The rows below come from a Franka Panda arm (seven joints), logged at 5 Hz.
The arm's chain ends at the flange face. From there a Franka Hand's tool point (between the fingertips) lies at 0.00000 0.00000 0.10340 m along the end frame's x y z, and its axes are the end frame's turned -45 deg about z.
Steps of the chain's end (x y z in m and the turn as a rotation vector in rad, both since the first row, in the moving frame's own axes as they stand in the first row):
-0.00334 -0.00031 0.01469 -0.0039 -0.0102 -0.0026
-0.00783 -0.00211 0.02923 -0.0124 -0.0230 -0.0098
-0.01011 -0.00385 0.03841 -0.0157 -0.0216 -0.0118
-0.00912 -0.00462 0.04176 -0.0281 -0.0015 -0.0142
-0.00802 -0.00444 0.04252 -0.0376 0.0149 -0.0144
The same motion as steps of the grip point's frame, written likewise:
-0.00317 -0.00304 0.01468 0.0045 -0.0100 -0.0026
-0.00664 -0.00779 0.02919 0.0075 -0.0250 -0.0098
-0.00716 -0.01029 0.03837 0.0042 -0.0264 -0.0118
-0.00533 -0.00776 0.04172 -0.0188 -0.0209 -0.0142
-0.00416 -0.00496 0.04244 -0.0371 -0.0161 -0.0144

